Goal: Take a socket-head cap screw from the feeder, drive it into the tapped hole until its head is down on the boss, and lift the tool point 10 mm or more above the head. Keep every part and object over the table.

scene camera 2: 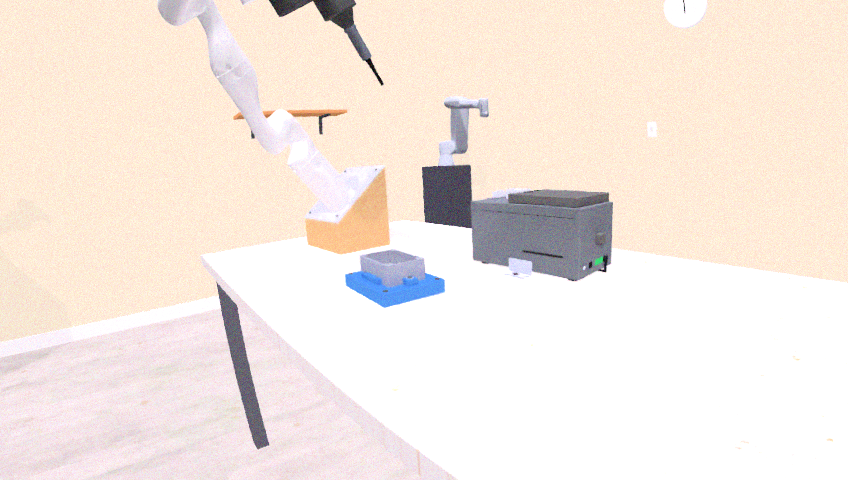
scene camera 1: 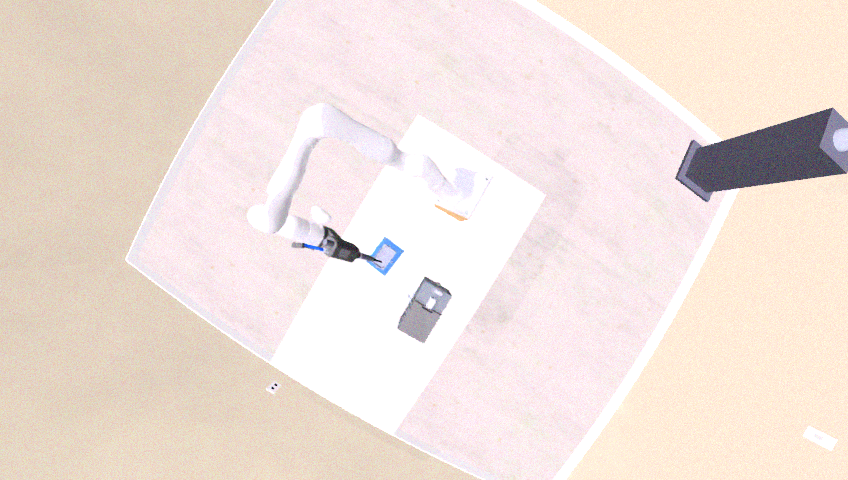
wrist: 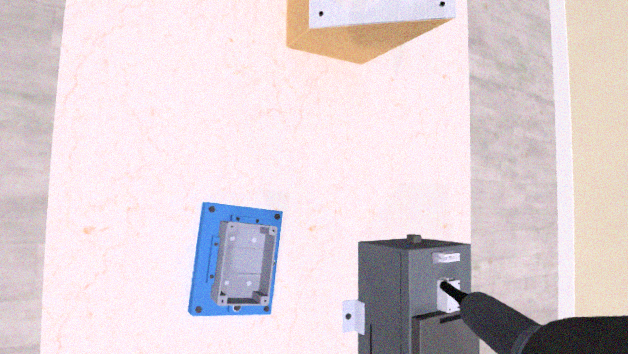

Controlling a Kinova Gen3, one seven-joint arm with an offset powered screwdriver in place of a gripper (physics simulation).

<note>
I see a blue fixture plate (scene camera 2: pixel 400 294) and a dark grey feeder (scene camera 2: pixel 496 236).
The blue fixture plate also shows in the wrist view (wrist: pixel 200 291). The dark grey feeder shows as well in scene camera 1 (scene camera 1: pixel 423 293).
</note>
